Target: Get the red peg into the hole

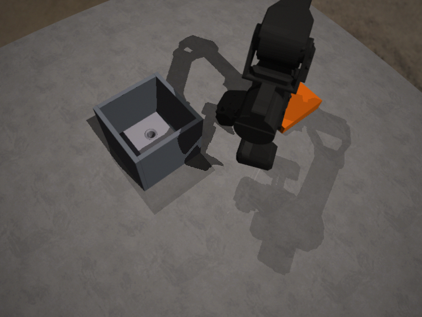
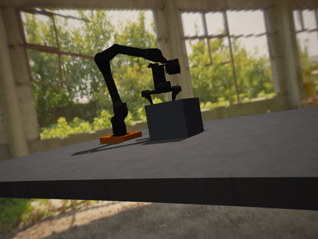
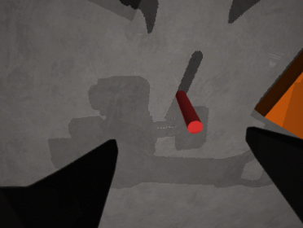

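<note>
Now: the red peg 8 cm below my gripper tip and 2 cm behind it. From my gripper tip the other things lie so: light grey plate (19 cm ahead, 15 cm to the right, 7 cm below).
</note>
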